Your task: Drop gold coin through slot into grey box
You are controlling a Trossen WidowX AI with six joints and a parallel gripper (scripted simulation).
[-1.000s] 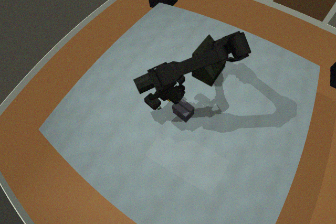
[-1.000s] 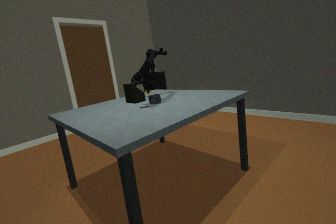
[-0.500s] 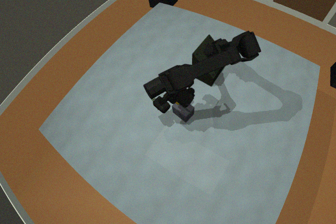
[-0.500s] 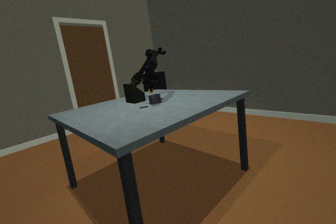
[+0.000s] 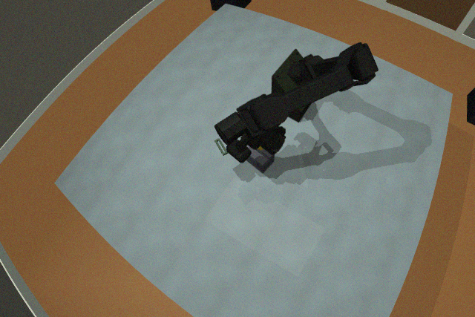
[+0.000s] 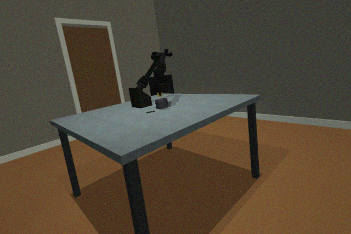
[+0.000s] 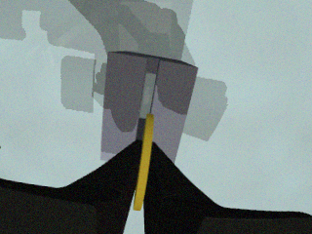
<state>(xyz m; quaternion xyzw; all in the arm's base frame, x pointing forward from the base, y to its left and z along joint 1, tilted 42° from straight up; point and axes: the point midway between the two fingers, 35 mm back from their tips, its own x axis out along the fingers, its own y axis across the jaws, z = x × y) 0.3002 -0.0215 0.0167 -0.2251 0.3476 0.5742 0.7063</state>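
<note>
The gold coin lies 10 mm above my gripper tip.
</note>
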